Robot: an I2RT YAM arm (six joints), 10 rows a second.
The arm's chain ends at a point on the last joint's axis. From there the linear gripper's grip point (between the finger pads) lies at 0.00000 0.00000 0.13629 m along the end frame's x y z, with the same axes.
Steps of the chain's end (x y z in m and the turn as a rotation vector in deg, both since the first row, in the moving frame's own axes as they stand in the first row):
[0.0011 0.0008 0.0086 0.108 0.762 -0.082]
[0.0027 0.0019 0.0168 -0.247 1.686 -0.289]
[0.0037 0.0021 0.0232 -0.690 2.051 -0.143]
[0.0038 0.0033 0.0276 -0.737 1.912 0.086]
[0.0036 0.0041 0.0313 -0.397 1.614 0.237]
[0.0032 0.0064 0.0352 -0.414 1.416 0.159]
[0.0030 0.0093 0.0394 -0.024 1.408 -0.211]
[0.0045 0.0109 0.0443 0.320 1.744 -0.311]
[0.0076 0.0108 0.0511 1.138 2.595 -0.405]
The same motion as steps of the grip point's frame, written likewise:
[0.0029 0.0005 0.0086 0.108 0.762 -0.082]
[0.0067 0.0025 0.0167 -0.247 1.686 -0.289]
[0.0086 0.0037 0.0231 -0.690 2.051 -0.143]
[0.0083 0.0051 0.0275 -0.737 1.912 0.086]
[0.0074 0.0051 0.0312 -0.397 1.614 0.237]
[0.0066 0.0074 0.0352 -0.414 1.416 0.159]
[0.0063 0.0094 0.0394 -0.024 1.408 -0.211]
[0.0086 0.0101 0.0442 0.320 1.744 -0.311]
[0.0138 0.0081 0.0509 1.138 2.595 -0.405]

